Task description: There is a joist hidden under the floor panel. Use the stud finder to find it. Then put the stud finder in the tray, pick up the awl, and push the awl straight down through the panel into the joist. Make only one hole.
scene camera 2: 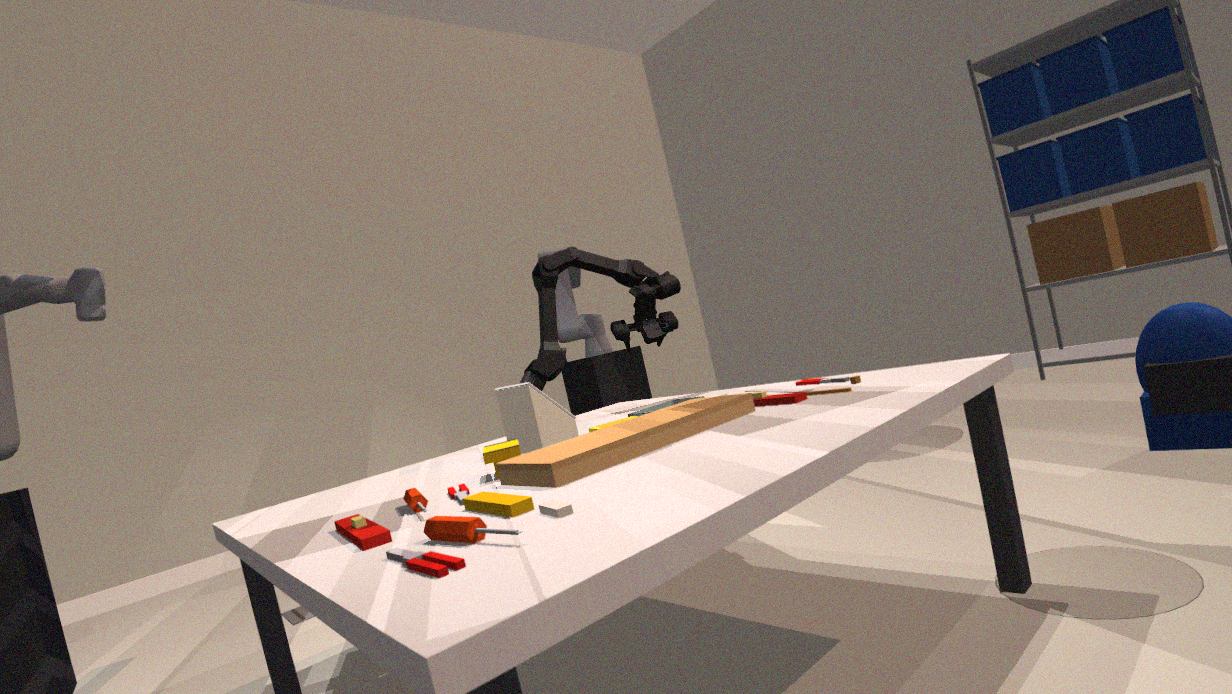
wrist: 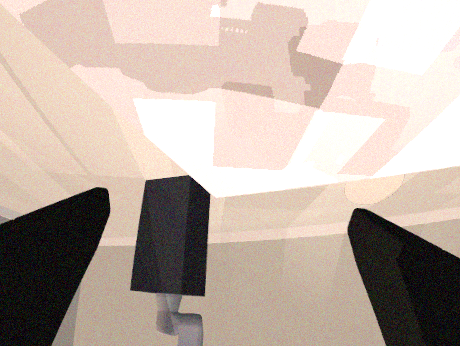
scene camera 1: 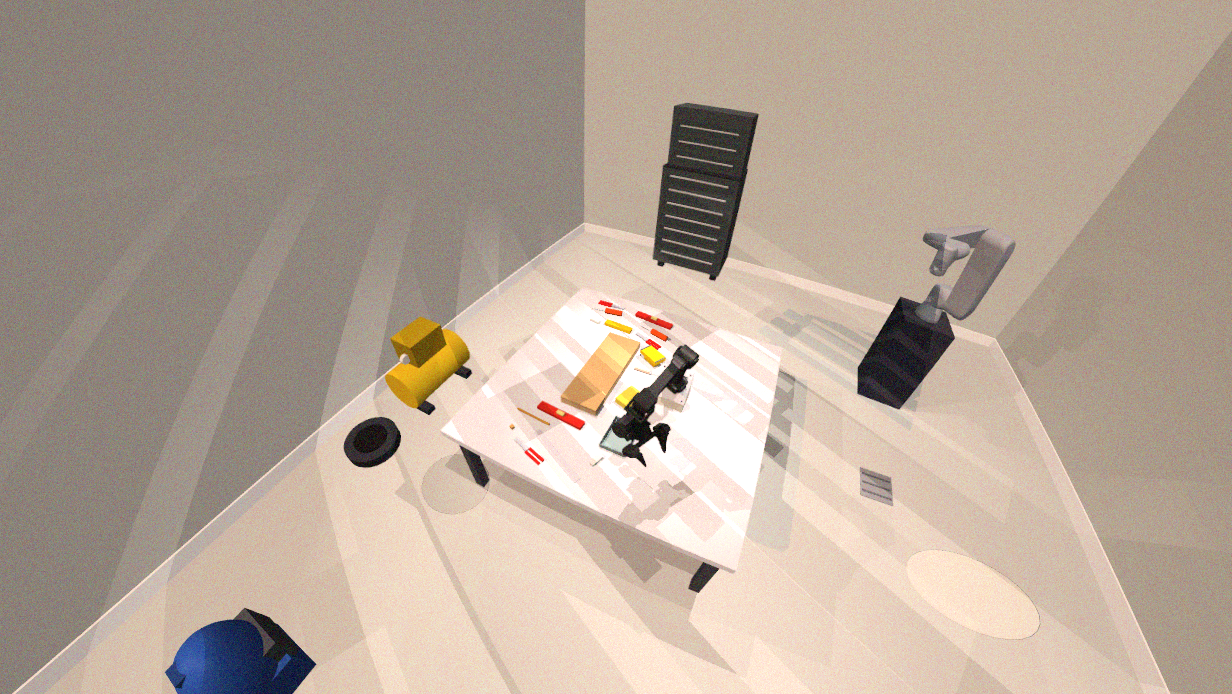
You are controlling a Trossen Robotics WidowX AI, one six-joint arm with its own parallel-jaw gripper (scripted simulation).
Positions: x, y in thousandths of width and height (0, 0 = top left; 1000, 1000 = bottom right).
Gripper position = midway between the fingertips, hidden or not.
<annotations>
gripper: scene camera 2 522, 502; wrist 505, 611; scene camera 1 532, 662
</annotations>
